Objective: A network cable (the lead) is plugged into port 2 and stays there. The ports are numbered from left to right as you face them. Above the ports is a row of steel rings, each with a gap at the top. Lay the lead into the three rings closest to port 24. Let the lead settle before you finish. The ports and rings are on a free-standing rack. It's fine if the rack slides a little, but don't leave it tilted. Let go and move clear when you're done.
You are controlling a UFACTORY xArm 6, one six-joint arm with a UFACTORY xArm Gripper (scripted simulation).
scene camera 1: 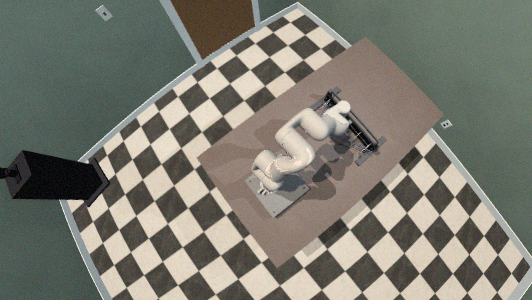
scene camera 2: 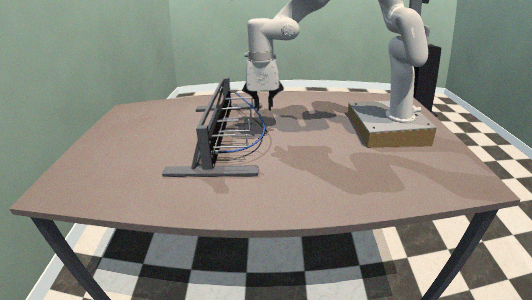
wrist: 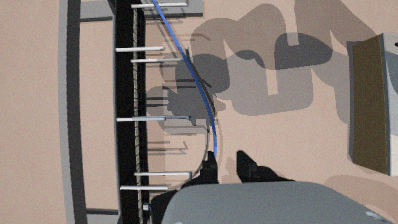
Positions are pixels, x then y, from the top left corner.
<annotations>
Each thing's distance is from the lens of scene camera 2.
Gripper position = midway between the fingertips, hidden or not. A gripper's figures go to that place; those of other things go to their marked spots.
my gripper [scene camera 2: 264, 109]: 0.94 m
rack [scene camera 2: 207, 146]: 0.80 m
</annotations>
